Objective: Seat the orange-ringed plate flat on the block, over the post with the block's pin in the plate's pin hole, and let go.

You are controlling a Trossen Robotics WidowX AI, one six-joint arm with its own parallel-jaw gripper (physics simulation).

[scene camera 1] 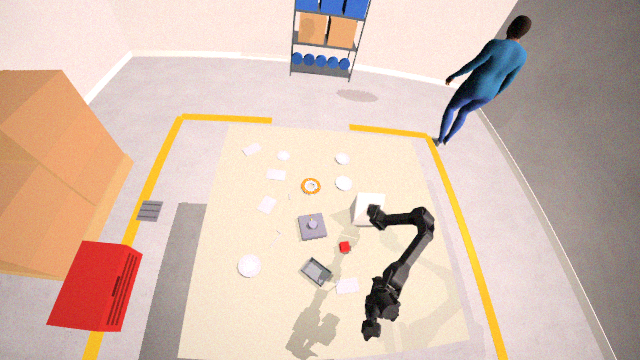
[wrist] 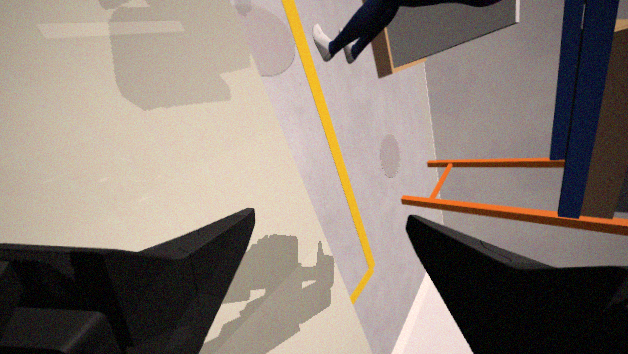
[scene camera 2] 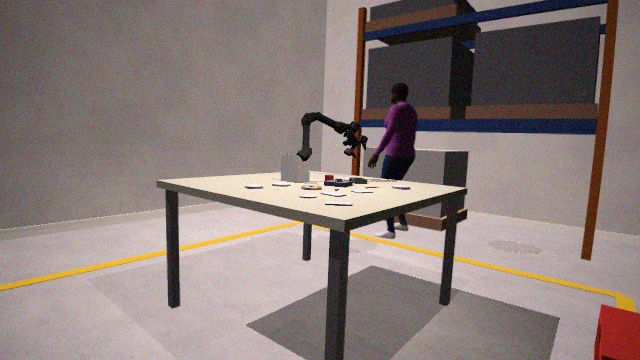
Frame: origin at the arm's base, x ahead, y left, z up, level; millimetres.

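Seen in the pictures: gripper, fingertip midpoint: [wrist: 331, 218] [scene camera 2: 360, 154]; arm's base, link origin: [scene camera 1: 373, 210] [scene camera 2: 294, 164].
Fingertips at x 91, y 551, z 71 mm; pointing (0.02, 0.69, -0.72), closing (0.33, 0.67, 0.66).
Note:
Pixels of each thing's top centre, then the offset from my fingertips to it. "spot": a spot on its surface instead. Level surfaces: height alone.
- orange-ringed plate, top centre: [scene camera 2: 311, 186] [scene camera 1: 311, 185] dy -716, dx +226, dz -158 mm
- grey square block, top centre: [scene camera 1: 312, 223] [scene camera 2: 338, 178] dy -476, dx +207, dz -130 mm
- round post, surface spot: [scene camera 1: 312, 224] spot: dy -473, dx +209, dz -131 mm
- tiny yellow-orange pin, surface spot: [scene camera 1: 310, 217] spot: dy -516, dx +220, dz -145 mm
- red cube, top centre: [scene camera 1: 345, 245] [scene camera 2: 329, 175] dy -377, dx +46, dz -129 mm
- grey tray, top centre: [scene camera 1: 316, 270] [scene camera 2: 358, 178] dy -250, dx +177, dz -144 mm
- table, surface height: dz -169 mm
The orange-ringed plate [scene camera 1: 303, 186] [scene camera 2: 311, 188] lies flat on the table, apart from the block. The grey square block [scene camera 1: 304, 232] [scene camera 2: 338, 184] carries a round post [scene camera 1: 312, 224] near its middle; a tiny yellow-orange pin [scene camera 1: 310, 217] shows beside the post. The plate's pin hole is too small to make out. My gripper [scene camera 1: 372, 328] [scene camera 2: 358, 148] [wrist: 331, 218] is open and empty, high above the table near one edge, well away from the plate and the block. Neither the plate nor the block shows in the wrist view.
A red cube [scene camera 1: 344, 247] [scene camera 2: 329, 177] and a grey tray [scene camera 1: 315, 270] [scene camera 2: 358, 180] lie near the block. A white box [scene camera 1: 369, 200] [scene camera 2: 294, 170] stands by the arm's base. Several white discs and flat cards lie on the table [scene camera 1: 220, 310] [scene camera 2: 225, 192] [wrist: 75, 150]. People stand beyond it.

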